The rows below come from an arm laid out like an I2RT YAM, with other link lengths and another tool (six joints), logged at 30 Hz.
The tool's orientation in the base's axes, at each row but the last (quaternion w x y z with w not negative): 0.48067, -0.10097, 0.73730, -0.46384; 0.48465, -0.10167, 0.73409, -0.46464; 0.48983, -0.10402, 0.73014, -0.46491; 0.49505, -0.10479, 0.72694, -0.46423; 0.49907, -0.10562, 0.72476, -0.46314; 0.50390, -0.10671, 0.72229, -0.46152; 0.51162, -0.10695, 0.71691, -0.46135; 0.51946, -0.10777, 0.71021, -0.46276; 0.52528, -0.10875, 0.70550, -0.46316; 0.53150, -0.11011, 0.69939, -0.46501; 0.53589, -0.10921, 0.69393, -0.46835; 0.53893, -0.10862, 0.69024, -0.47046; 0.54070, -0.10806, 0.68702, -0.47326
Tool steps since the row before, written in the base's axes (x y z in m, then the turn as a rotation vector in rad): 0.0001, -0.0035, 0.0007, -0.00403, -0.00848, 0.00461; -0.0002, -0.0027, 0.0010, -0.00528, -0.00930, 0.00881; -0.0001, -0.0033, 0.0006, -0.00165, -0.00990, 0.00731; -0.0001, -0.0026, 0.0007, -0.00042, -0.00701, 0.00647; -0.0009, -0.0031, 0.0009, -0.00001, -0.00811, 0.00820; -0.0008, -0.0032, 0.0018, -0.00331, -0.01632, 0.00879; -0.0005, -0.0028, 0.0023, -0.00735, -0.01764, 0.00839; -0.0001, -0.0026, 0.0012, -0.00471, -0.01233, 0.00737; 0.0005, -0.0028, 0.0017, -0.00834, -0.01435, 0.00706; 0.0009, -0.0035, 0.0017, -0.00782, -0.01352, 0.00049; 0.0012, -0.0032, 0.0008, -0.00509, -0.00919, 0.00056; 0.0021, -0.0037, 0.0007, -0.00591, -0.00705, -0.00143; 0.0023, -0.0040, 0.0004, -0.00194, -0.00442, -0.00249
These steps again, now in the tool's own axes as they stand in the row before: 0.0016, -0.0024, 0.0021, 0.00429, -0.00946, 0.00125; 0.0011, -0.0023, 0.0013, 0.00283, -0.01356, 0.00030; 0.0017, -0.0023, 0.0018, 0.00231, -0.01161, 0.00373; 0.0012, -0.0020, 0.0013, 0.00047, -0.00900, 0.00315; 0.0018, -0.0027, 0.0009, -0.00013, -0.01082, 0.00398; 0.0012, -0.0034, 0.0010, 0.00613, -0.01683, 0.00581; 0.0005, -0.0035, 0.0010, 0.00904, -0.01854, 0.00320; 0.0009, -0.0024, 0.0013, 0.00517, -0.01398, 0.00254; 0.0005, -0.0027, 0.0019, 0.00820, -0.01605, 0.00058; 0.0008, -0.0029, 0.0026, 0.01166, -0.01038, 0.00060; 0.0011, -0.0019, 0.0027, 0.00769, -0.00715, 0.00060; 0.0012, -0.0018, 0.0038, 0.00789, -0.00478, -0.00128; 0.0015, -0.0016, 0.0041, 0.00527, -0.00113, 0.00064
